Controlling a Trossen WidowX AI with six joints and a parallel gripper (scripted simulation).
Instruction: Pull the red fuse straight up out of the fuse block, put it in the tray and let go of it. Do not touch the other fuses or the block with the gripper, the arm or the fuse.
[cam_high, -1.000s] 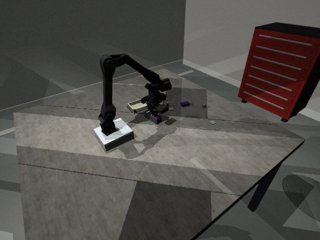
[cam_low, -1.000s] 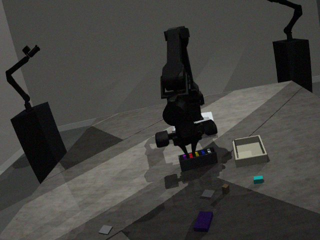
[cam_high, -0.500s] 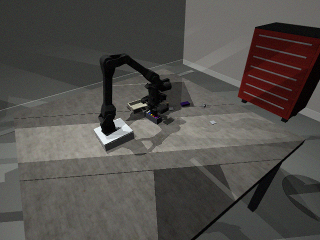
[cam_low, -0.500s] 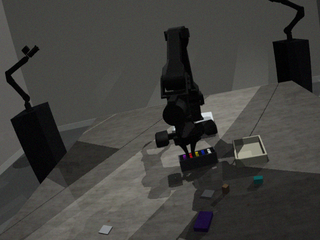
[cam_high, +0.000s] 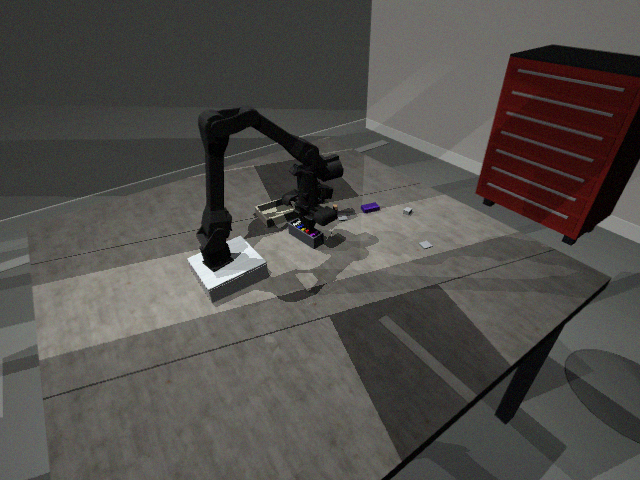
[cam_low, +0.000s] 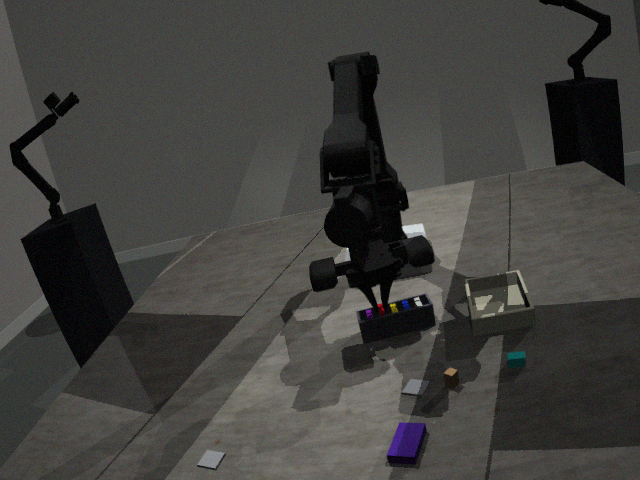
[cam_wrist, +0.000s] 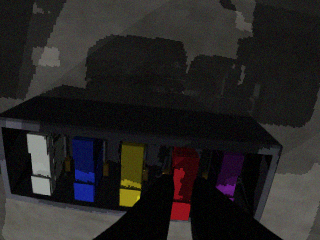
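Right now my gripper tip is 20 mm to the left of the purple fuse and 20 mm above it. Round my gripper tip: blue fuse 40 mm to the left, 20 mm below; yellow fuse 20 mm to the left, 20 mm below; red fuse 10 mm below.
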